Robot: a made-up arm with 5 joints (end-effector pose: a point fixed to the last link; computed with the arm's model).
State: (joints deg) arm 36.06 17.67 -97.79 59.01 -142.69
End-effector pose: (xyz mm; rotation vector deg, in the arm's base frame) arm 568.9 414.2 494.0 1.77 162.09 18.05
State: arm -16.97 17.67 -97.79 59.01 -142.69
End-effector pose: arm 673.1 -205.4 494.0 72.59 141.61 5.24
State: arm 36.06 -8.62 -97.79 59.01 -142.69
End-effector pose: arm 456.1 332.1 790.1 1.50 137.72 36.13
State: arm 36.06 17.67 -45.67 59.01 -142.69
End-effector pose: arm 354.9 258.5 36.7 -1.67 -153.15 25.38
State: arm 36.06 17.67 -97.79 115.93 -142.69
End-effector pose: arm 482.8 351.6 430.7 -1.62 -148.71 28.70
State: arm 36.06 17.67 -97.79 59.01 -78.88
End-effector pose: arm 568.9 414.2 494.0 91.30 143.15 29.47
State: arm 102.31 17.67 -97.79 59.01 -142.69
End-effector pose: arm -150.0 687.6 494.0 -91.43 143.51 29.77
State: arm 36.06 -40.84 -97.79 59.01 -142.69
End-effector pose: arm 193.3 140.7 1022.1 1.15 105.81 52.70
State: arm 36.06 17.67 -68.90 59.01 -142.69
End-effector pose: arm 492.2 358.4 209.4 -1.89 -173.62 7.04
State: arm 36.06 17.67 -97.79 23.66 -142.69
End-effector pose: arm 583.4 424.8 570.9 1.41 128.93 41.36
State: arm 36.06 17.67 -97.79 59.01 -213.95
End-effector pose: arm 568.9 414.2 494.0 -91.14 130.14 0.55
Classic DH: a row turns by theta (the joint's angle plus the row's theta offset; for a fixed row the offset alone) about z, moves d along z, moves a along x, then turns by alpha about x. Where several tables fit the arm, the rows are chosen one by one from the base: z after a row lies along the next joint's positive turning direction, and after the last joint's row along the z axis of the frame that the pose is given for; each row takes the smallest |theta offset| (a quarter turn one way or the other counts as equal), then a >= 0, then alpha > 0; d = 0 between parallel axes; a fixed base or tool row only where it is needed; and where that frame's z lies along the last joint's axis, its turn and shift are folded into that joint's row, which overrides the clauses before.
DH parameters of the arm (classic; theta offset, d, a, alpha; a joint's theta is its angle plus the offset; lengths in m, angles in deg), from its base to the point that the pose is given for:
joint 1: 0 0.3433 0 -90
joint 2: -79.34 0 0.2189 0
joint 3: -23.42 0 -0.4888 0
joint 4: -77.25 0 -0.0802 90
joint 5: 180 0.1023 0 0

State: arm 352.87 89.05 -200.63 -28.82 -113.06
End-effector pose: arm 617.9 -77.3 712.1 24.93 33.03 57.32
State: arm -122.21 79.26 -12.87 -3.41 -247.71
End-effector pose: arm 122.3 194.1 -64.2 68.33 132.68 91.06
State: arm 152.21 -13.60 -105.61 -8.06 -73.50
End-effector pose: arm -340.6 179.5 1014.6 23.21 -55.07 -93.25
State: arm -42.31 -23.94 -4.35 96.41 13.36
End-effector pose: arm 152.1 -138.5 75.2 -121.28 64.04 89.76
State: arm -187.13 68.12 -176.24 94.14 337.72
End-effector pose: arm -731.1 91.4 556.9 21.93 -164.94 -5.18
